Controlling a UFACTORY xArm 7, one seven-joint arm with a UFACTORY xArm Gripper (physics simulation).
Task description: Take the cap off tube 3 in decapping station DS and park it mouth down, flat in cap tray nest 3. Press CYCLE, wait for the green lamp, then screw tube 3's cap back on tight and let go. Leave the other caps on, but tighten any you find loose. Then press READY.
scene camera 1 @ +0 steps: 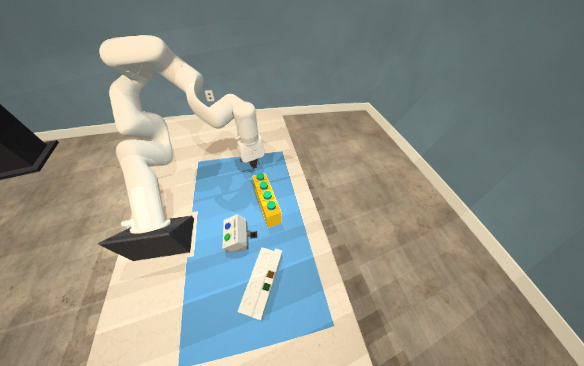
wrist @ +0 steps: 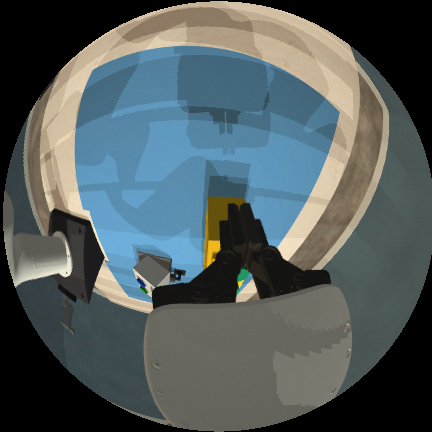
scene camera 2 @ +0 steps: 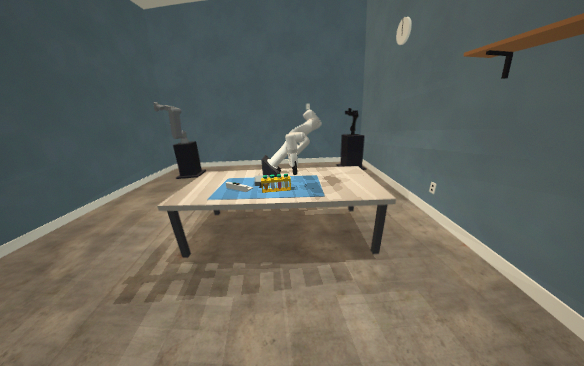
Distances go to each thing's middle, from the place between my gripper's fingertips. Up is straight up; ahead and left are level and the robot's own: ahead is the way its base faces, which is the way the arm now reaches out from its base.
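The grey box (scene camera 1: 235,230) is sitting 70 mm below my hand, and it's 130 mm behind my hand and 260 mm to the right of it.
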